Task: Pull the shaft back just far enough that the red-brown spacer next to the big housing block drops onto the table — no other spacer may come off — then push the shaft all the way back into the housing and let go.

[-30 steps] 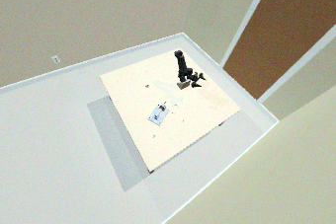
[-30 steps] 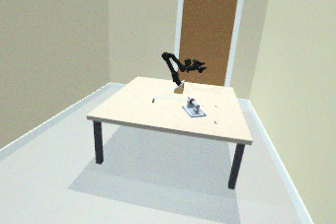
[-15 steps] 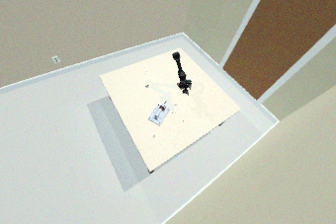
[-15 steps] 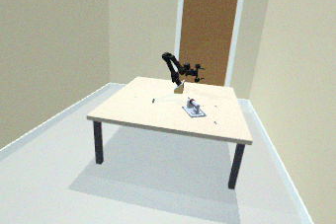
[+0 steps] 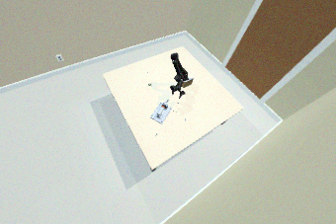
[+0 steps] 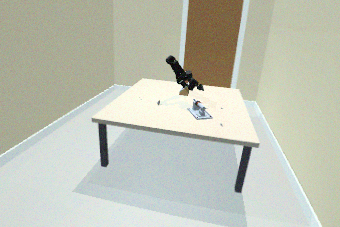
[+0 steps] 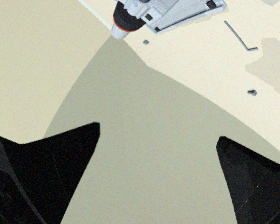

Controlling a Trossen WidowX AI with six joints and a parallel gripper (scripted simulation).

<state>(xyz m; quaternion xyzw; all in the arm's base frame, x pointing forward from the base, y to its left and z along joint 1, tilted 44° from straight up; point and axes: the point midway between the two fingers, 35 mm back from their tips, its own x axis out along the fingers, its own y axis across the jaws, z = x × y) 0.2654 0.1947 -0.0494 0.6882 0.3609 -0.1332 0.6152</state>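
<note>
The shaft is 11 cm ahead of my gripper tip, 2 cm to the right of it and 10 cm below it. The rest, counted from my gripper tip: light grey base plate: 18 cm ahead, 2 cm to the left, 13 cm below; red-brown spacer: 15 cm ahead, 10 cm below.
</note>
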